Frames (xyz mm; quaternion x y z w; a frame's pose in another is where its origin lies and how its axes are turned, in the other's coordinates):
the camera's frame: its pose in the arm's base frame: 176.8 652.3 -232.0 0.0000 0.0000 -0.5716 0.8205
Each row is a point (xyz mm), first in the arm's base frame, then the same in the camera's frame.
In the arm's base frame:
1: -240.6 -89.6 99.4
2: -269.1 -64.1 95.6
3: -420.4 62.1 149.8
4: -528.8 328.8 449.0
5: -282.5 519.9 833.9
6: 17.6 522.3 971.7
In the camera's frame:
1: 551.3 -648.6 331.4
2: 517.5 -666.5 327.6
3: 346.7 -764.7 381.8
4: 59.0 -774.0 681.0
5: -35.0 -476.7 1065.9
6: 66.8 -194.4 1203.7

